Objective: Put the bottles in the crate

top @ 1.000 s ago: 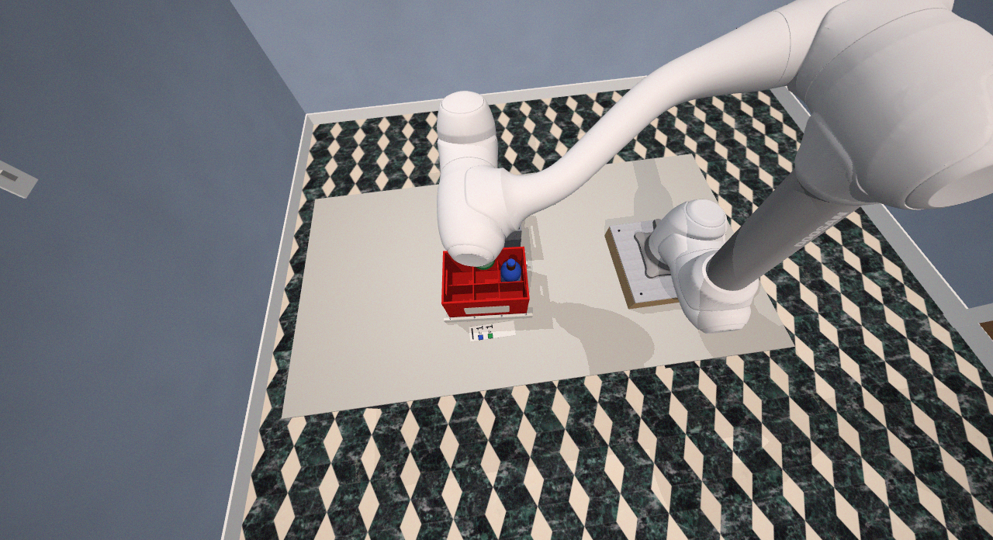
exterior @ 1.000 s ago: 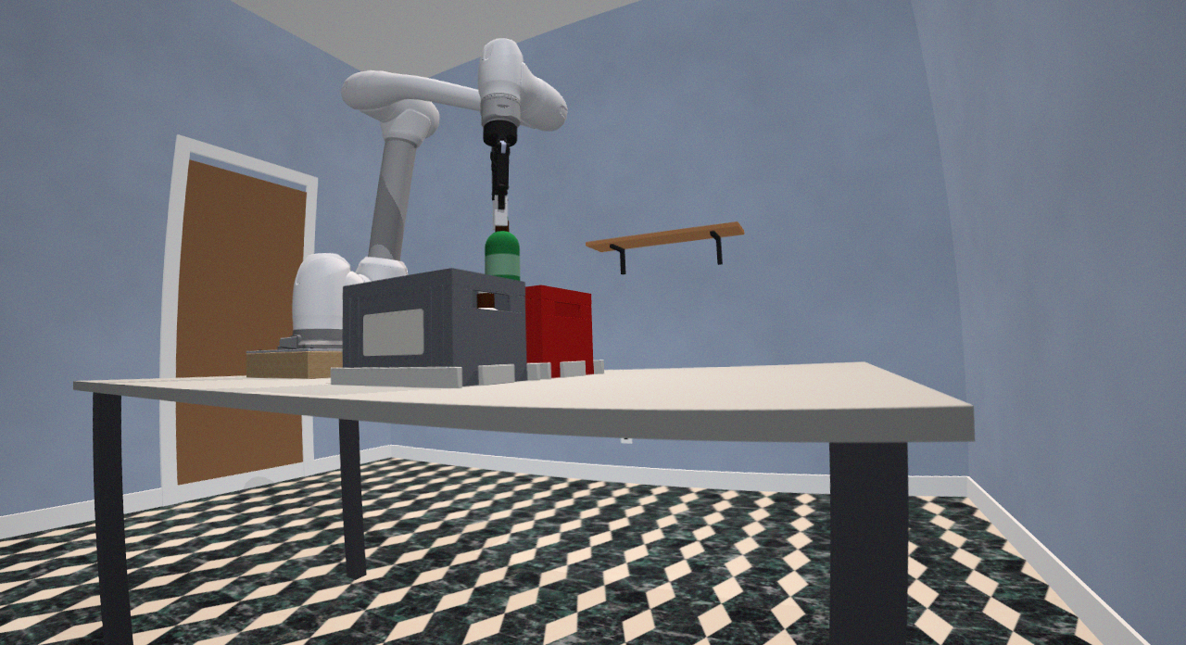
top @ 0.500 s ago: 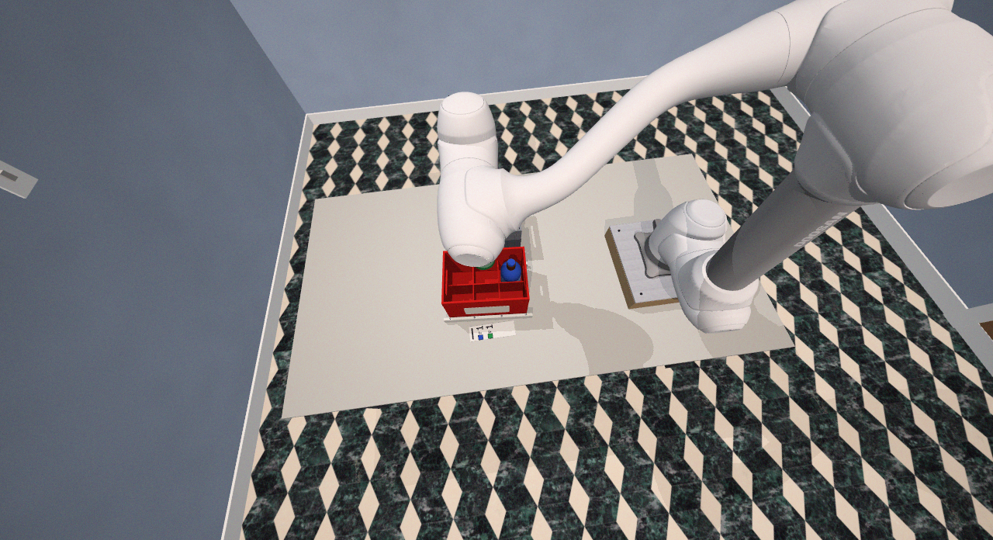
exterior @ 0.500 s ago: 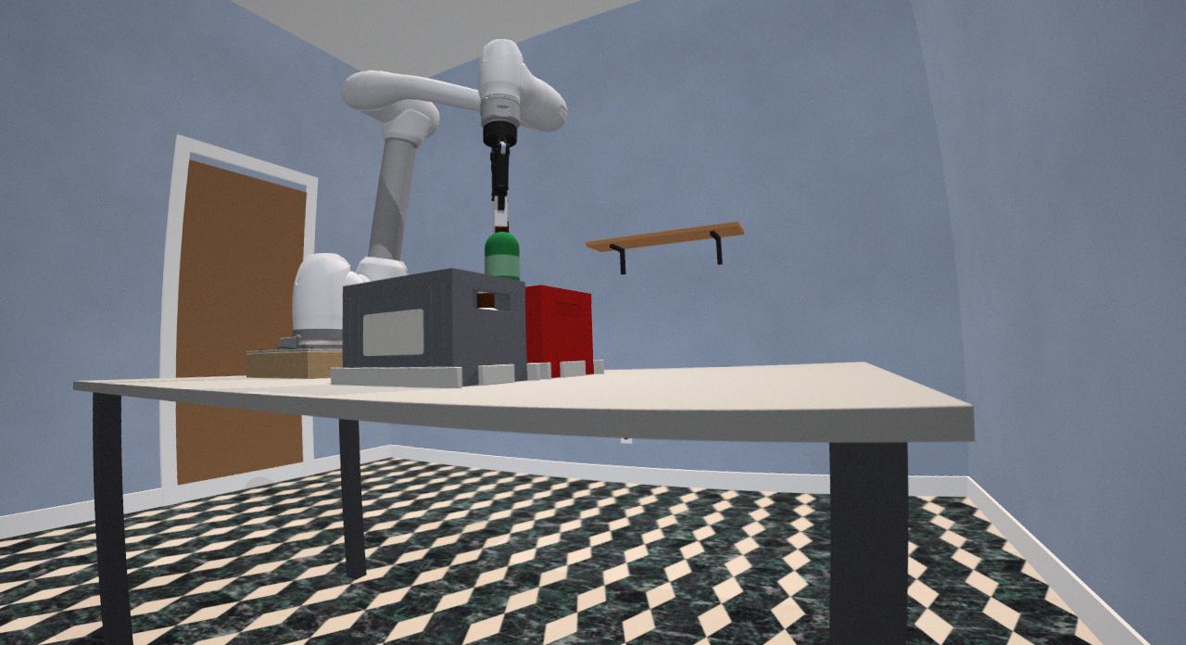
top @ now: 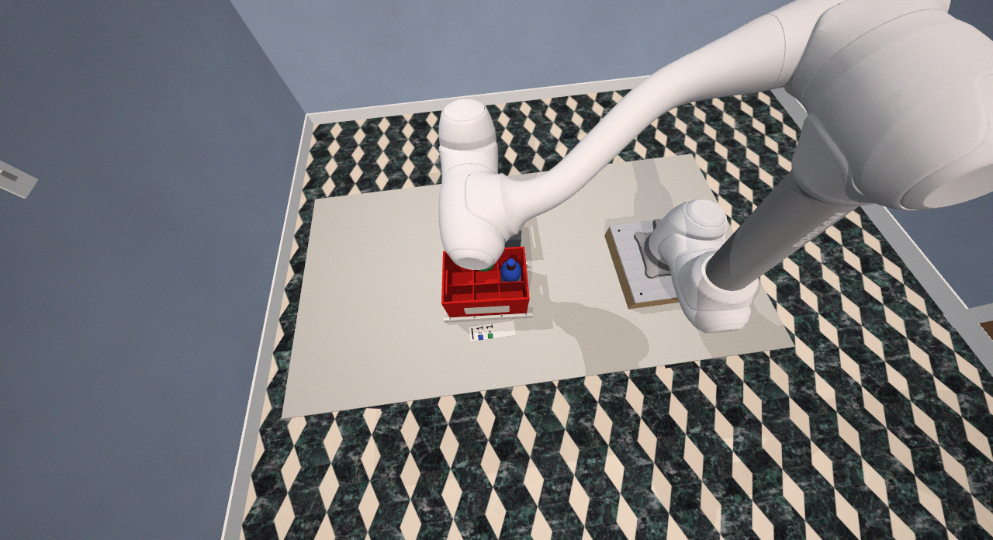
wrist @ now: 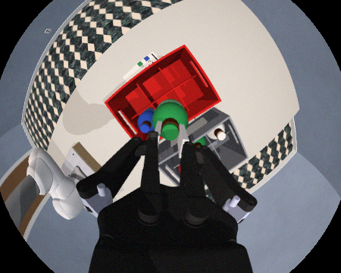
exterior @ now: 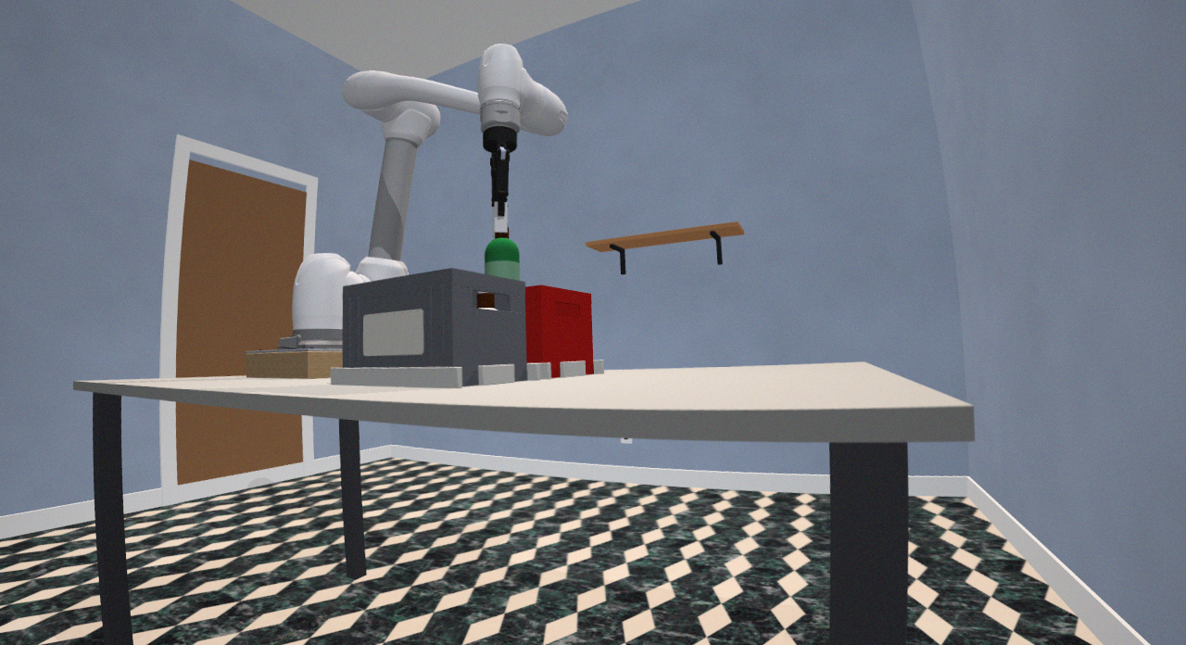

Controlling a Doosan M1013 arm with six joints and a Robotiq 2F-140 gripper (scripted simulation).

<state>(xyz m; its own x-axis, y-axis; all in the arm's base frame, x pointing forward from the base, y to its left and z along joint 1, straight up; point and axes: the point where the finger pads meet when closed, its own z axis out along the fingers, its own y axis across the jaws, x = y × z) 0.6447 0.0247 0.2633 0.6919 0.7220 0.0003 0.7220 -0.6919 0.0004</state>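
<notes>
My hand is 80 mm above the green-label bottle. From my hand the other things lie so: white-label bottle: 90 mm ahead, 150 mm to the right, 250 mm below; blue-label bottle: 90 mm behind, 10 mm to the left, 250 mm below; red crate: 50 mm to the left, 250 mm below.
</notes>
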